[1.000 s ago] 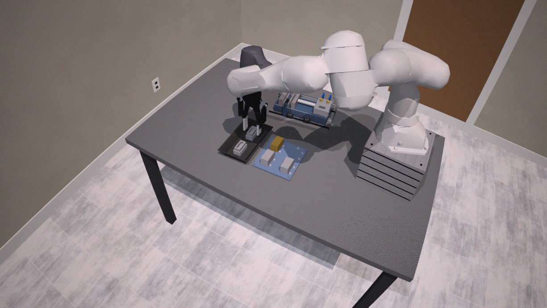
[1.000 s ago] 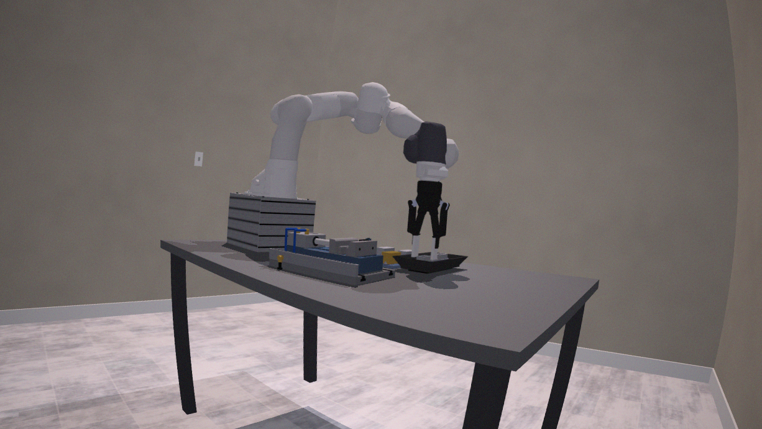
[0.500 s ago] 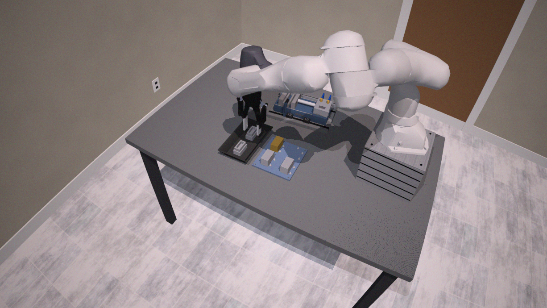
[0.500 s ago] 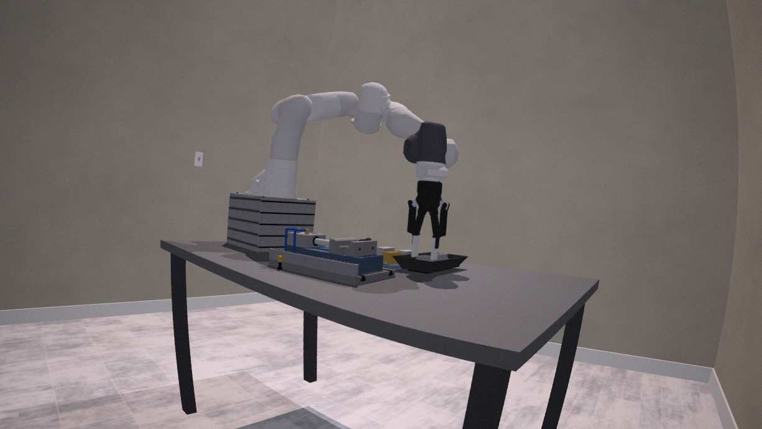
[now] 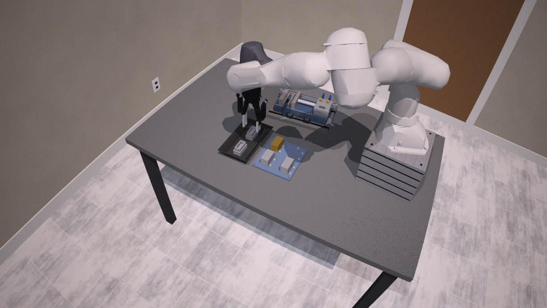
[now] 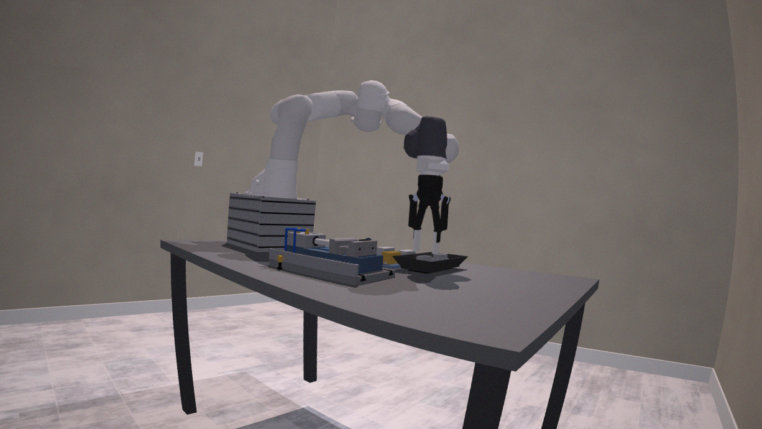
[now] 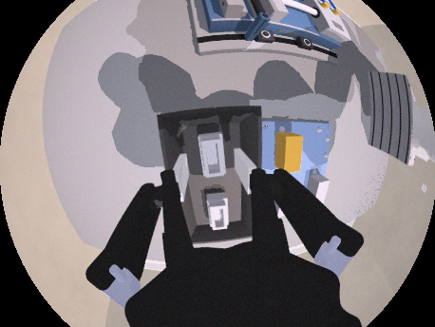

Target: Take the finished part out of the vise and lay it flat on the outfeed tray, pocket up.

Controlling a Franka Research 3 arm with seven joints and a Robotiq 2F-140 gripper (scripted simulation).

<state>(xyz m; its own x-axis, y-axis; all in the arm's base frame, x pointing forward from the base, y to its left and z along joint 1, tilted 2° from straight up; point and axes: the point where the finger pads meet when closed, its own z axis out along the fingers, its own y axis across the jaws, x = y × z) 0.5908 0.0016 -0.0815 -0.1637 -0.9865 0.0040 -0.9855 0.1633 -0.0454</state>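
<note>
My hand is 13 cm past the yellow block, 6 cm above it and 3 cm to the right of it. Also, from my hand: grey rail: 33 cm to the right, 19 cm behind, 5 cm below; blue vise: 24 cm to the right, 18 cm behind, 5 cm below; blue plate: 16 cm behind, 8 cm to the left, 8 cm below.
</note>
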